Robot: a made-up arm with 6 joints.
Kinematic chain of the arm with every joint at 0, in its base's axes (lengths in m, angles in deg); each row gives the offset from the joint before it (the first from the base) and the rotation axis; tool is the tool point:
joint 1: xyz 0 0 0.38 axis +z
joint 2: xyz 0.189 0 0 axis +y
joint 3: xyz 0 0 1.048 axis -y
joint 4: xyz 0 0 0.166 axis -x
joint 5: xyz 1.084 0 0 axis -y
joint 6: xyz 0.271 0 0 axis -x
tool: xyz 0 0 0
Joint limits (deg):
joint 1: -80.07..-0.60
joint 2: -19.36..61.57
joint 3: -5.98..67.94
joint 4: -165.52..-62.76
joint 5: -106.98..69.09
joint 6: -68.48..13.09
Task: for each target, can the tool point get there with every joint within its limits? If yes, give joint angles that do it. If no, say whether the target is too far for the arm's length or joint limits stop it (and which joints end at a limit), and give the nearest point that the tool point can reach.
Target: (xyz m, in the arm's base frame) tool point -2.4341 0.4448 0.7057
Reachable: no: joint limits stop it (at a limit: joint 2, joint 3, joint 4, joint 5) | nearest point -0.5229 0.0955 2.3921 | short by 2.573 m
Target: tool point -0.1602 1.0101 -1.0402
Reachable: no: joint limits stop it (at a limit: joint 1, joint 2, joint 3, joint 4) | nearest point 1.5776 0.2230 -0.1336 | short by 2.112 m
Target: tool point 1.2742 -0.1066 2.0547
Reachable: yes | joints -17.01 8.66 34.98 -91.30 -88.21 -21.42
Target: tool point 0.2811 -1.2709 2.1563
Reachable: yes | joints -71.33 0.65 29.51 -111.61 33.91 -61.34
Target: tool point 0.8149 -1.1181 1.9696
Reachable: yes | joints -63.90 5.62 27.38 -77.02 -65.29 -18.23
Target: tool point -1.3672 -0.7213 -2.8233
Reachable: no: too far | nearest point 0.1555 -1.5776 -0.2828 | short by 3.083 m
